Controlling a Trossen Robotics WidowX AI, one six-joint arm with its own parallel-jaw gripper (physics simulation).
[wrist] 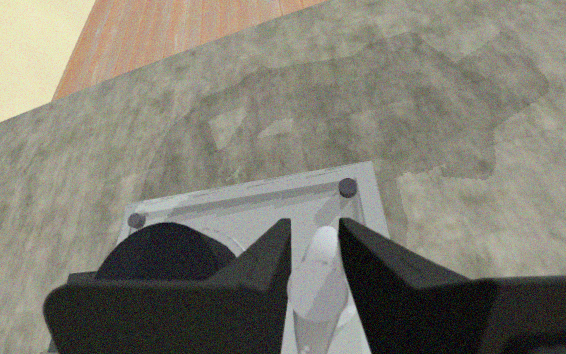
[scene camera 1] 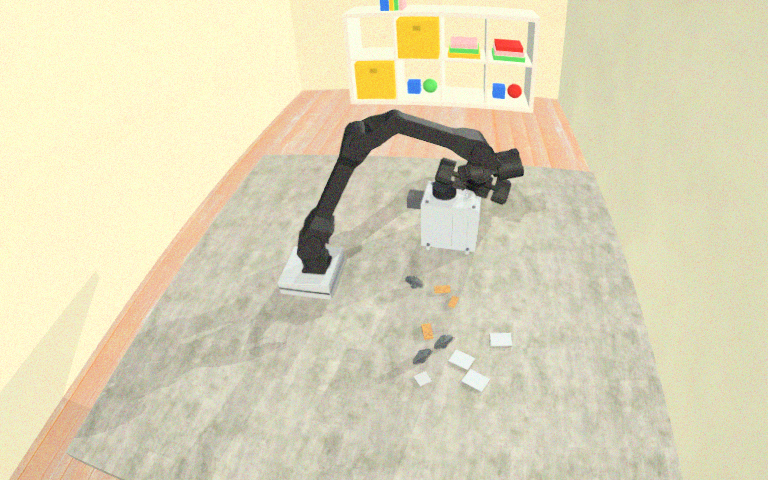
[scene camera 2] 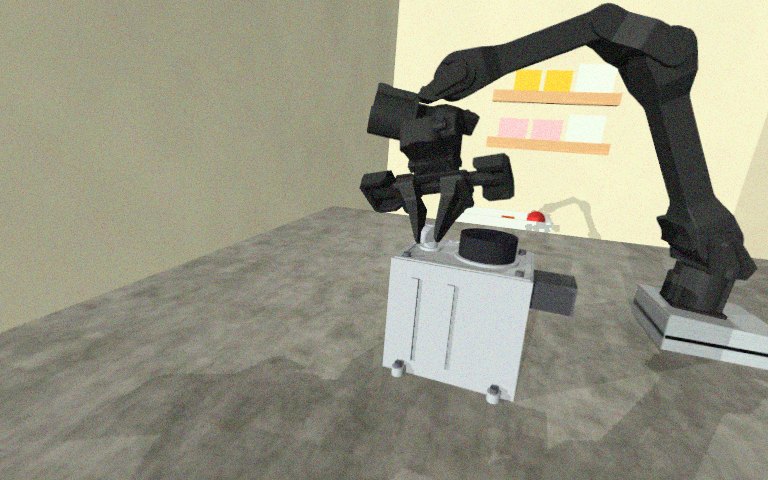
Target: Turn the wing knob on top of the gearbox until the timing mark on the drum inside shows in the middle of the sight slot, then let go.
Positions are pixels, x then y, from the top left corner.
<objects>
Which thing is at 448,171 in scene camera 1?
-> My gripper.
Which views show my gripper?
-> The wrist view, scene camera 1 and scene camera 2: all of them.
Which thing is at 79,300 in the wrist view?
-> My gripper.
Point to a gearbox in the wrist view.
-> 191,236
</objects>
